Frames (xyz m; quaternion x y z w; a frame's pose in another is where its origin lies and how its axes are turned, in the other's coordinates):
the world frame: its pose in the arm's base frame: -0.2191 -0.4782 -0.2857 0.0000 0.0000 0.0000 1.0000
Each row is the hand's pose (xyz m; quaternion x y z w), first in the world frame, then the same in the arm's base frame.
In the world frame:
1: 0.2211 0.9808 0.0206 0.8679 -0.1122 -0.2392 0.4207
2: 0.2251 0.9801 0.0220 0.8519 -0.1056 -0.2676 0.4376
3: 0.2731 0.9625 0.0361 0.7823 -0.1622 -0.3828 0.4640
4: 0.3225 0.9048 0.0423 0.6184 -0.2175 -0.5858 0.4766
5: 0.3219 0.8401 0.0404 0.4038 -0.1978 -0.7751 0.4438
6: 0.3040 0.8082 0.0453 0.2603 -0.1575 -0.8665 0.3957
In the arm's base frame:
1: 0.0020 0.5026 -0.2651 0.8679 -0.1122 -0.2392 0.4207
2: 0.0060 0.5019 -0.2637 0.8519 -0.1056 -0.2676 0.4376
3: 0.0540 0.4843 -0.2496 0.7822 -0.1622 -0.3828 0.4640
4: 0.1034 0.4266 -0.2434 0.6184 -0.2175 -0.5858 0.4766
5: 0.1028 0.3619 -0.2453 0.4038 -0.1978 -0.7751 0.4438
6: 0.0849 0.3300 -0.2404 0.2603 -0.1575 -0.8665 0.3957

